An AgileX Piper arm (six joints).
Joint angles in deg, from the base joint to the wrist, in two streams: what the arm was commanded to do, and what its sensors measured. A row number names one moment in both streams.
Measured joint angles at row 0:
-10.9, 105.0, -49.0, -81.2, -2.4, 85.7
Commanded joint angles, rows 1 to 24:
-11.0, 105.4, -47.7, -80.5, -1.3, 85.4
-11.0, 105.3, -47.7, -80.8, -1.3, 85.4
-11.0, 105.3, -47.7, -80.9, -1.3, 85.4
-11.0, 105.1, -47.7, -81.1, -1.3, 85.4
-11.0, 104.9, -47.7, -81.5, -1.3, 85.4
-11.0, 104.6, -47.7, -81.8, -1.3, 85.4
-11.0, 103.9, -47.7, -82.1, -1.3, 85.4
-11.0, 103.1, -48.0, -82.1, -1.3, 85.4
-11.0, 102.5, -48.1, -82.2, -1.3, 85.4
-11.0, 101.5, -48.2, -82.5, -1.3, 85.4
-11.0, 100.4, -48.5, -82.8, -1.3, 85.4
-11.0, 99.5, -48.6, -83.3, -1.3, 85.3
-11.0, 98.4, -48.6, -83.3, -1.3, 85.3
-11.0, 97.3, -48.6, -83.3, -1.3, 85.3
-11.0, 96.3, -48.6, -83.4, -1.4, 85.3
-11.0, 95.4, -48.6, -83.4, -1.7, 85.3
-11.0, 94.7, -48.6, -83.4, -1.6, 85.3
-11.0, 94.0, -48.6, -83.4, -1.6, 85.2
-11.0, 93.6, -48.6, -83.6, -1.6, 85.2
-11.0, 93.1, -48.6, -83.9, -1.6, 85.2
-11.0, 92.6, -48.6, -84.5, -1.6, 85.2
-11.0, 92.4, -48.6, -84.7, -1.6, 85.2
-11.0, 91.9, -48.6, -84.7, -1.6, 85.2
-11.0, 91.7, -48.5, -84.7, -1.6, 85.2
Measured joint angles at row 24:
-10.9, 93.5, -48.6, -83.1, -2.3, 85.7
